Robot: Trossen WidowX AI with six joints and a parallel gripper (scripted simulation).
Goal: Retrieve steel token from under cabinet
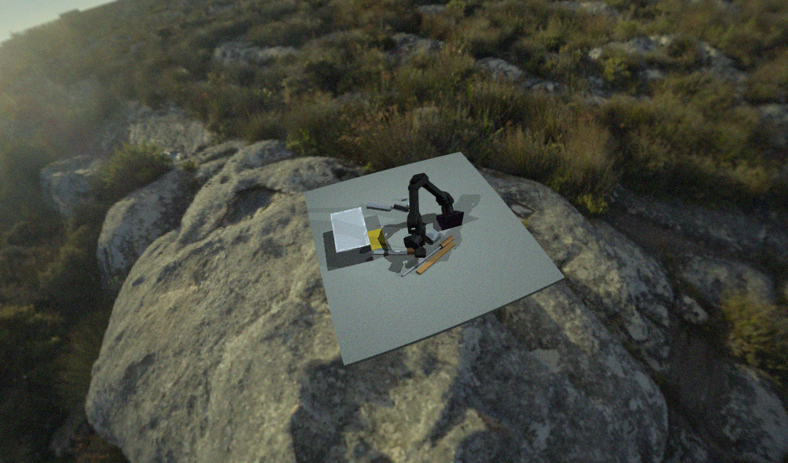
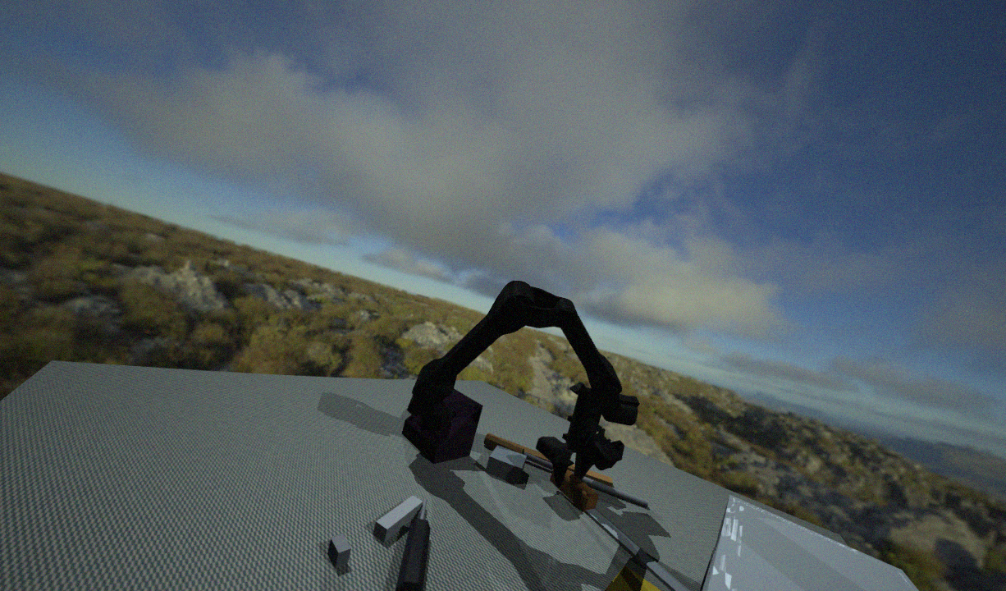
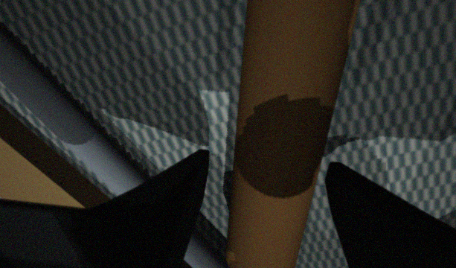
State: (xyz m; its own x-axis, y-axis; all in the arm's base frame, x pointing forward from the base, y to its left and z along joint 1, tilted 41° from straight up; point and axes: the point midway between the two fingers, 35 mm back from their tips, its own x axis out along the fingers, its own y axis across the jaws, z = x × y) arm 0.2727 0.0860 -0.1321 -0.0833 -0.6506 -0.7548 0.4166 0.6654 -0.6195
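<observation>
The wooden stick lies 80 mm to the left of my gripper tip and 70 mm behind it. The rest, counted from my gripper tip: grey bar 350 mm to the right, 110 mm behind; then grey block 120 mm behind, 70 mm to the right, 10 mm above; then small grey cube 440 mm to the right, 100 mm behind.
</observation>
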